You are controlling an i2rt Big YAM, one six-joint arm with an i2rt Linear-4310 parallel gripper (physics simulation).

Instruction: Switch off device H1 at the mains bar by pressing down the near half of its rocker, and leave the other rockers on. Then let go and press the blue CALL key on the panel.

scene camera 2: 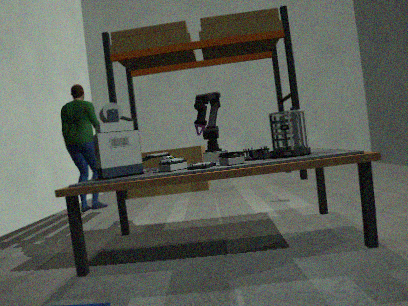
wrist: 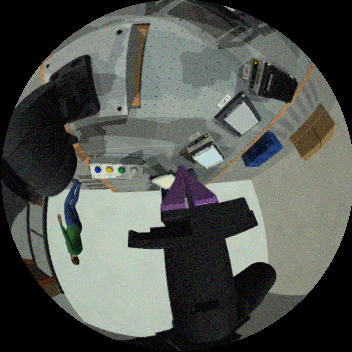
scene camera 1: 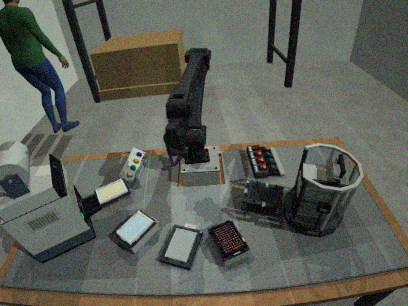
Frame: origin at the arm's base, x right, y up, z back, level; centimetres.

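Seen in the pictures: gripper, between the fingertips: (scene camera 2: 198, 135) (wrist: 180, 167) (scene camera 1: 173, 166); arm's base, origin of its link: (scene camera 2: 213, 151) (wrist: 74, 89) (scene camera 1: 196, 157).
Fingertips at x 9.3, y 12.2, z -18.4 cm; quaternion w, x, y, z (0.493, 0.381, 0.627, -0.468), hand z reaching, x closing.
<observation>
Pixels of each thing's middle, then the offset from my fingertips to it. "*": a spot on its surface instead.
- mains bar, a spot on its surface: (scene camera 1: 258, 161) * dx -38.9, dy -15.1, dz +13.5 cm
- panel, middle of its body: (wrist: 116, 167) (scene camera 1: 131, 167) dx +24.4, dy -15.7, dz +20.3 cm
- blue CALL key, middle of its body: (wrist: 97, 169) (scene camera 1: 139, 154) dx +20.8, dy -13.5, dz +27.2 cm
- grey machine, middle of its body: (scene camera 1: 39, 197) (scene camera 2: 115, 140) dx +52.1, dy +2.9, dz -13.3 cm
- pale blue plate, middle of its body: (scene camera 1: 134, 226) (wrist: 208, 158) dx +17.6, dy -13.7, dz -17.4 cm
- grey-white plate, middle of its body: (wrist: 242, 119) (scene camera 1: 181, 244) dx +0.0, dy -17.8, dz -24.6 cm
- dark block, middle of its body: (scene camera 1: 262, 197) (scene camera 2: 255, 153) dx -35.3, dy -16.1, dz -8.0 cm
- round clear-walled tower, middle of its body: (scene camera 1: 320, 189) (scene camera 2: 287, 132) dx -55.2, dy -5.4, dz -16.6 cm
The mains bar (scene camera 1: 258, 161) lies right of the arm's base in scene camera 1, with a row of several rockers glowing orange-red. Its labels are unreadable, so I cannot tell which rocker is H1's or how each one is tilted. The panel (scene camera 1: 130, 171) (wrist: 114, 176) stands left of the base, with the blue CALL key (scene camera 1: 139, 154) (wrist: 98, 170) at one end beside yellow, green and whitish keys. My gripper (scene camera 1: 175, 161) (scene camera 2: 199, 133) (wrist: 180, 167) is shut and empty, its purple fingers together. It hangs above the table between the panel and the base, apart from both.
A grey machine (scene camera 1: 45, 220) (scene camera 2: 119, 150) stands at the left. A pale blue plate (scene camera 1: 135, 227), a grey-white plate (scene camera 1: 181, 246) and a dark-red one (scene camera 1: 228, 238) lie in front. A dark block (scene camera 1: 262, 197) and a round clear-walled tower (scene camera 1: 311, 228) (scene camera 2: 290, 132) stand at the right.
</observation>
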